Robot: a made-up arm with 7 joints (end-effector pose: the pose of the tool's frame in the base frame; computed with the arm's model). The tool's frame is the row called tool. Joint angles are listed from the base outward.
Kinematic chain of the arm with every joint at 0, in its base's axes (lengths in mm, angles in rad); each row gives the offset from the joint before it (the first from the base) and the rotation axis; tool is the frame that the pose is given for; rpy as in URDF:
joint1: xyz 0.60 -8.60 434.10 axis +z
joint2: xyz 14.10 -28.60 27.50 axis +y
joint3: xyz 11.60 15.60 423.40 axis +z
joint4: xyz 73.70 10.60 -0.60 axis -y
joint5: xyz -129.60 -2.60 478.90 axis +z
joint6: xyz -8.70 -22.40 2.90 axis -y
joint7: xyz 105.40 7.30 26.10 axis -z
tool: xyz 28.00 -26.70 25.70 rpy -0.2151 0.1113 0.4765
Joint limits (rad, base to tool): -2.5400..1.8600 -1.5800..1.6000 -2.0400..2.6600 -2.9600..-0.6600 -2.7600..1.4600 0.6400..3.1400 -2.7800..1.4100
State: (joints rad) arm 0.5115 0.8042 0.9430 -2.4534 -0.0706 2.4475 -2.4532
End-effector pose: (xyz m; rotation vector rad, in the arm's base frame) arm 0.0899 0.5973 0.3592 -0.9364 0.3579 -1.7791
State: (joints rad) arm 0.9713 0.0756 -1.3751 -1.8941 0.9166 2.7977 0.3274
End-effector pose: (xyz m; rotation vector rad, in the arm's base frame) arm 0.5249 -0.3192 0.9008 0.2121 -0.7912 -0.9203
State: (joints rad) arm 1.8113 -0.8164 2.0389 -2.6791 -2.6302 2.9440 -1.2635
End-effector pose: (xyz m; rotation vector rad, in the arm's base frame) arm -0.1583 -0.1691 0.3344 0.7533 -0.1178 2.0488
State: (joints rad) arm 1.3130 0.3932 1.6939 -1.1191 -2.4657 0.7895 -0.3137
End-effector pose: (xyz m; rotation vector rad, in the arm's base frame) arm -0.4359 0.4111 1.2811 -1.3314 -1.5096 1.3973
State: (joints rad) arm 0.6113 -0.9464 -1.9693 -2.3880 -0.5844 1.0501 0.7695
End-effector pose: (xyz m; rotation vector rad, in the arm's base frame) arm 0.1445 -0.5826 0.3096 0.7197 1.2855 -0.4196
